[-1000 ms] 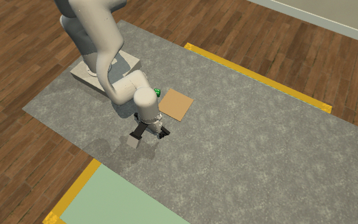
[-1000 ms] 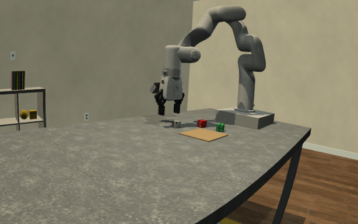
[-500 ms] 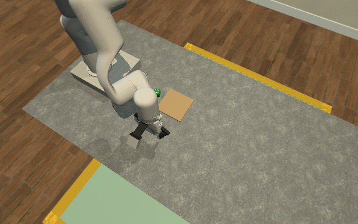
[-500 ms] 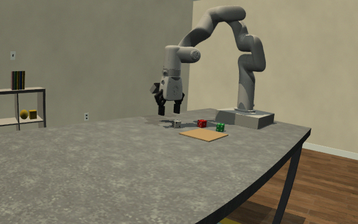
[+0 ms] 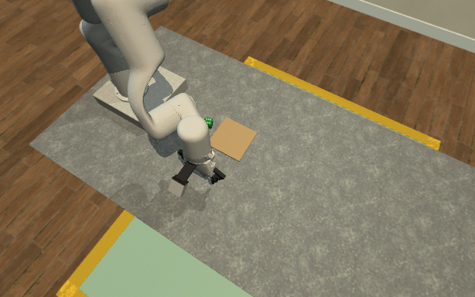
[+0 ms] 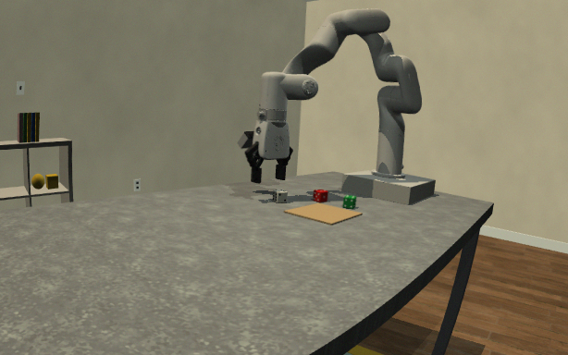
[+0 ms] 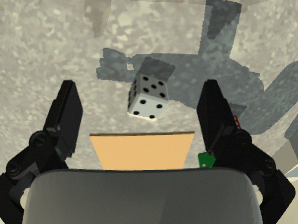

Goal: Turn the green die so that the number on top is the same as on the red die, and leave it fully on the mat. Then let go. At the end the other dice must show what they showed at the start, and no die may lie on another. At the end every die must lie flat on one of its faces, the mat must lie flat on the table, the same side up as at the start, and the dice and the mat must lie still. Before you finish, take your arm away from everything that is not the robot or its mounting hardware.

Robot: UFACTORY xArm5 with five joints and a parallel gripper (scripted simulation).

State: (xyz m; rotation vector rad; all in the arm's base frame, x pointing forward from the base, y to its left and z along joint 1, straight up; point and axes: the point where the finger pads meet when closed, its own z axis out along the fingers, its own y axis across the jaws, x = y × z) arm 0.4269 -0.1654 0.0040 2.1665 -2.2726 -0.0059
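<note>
Now: hand 4 cm to the right of the white die, 4 cm above it and 1 cm past it. From my hand the other things lie so: red die 10 cm to the left, 10 cm behind, 4 cm below; green die 20 cm to the left, 10 cm behind, 4 cm below; tan mat 19 cm to the left, 6 cm below.
</note>
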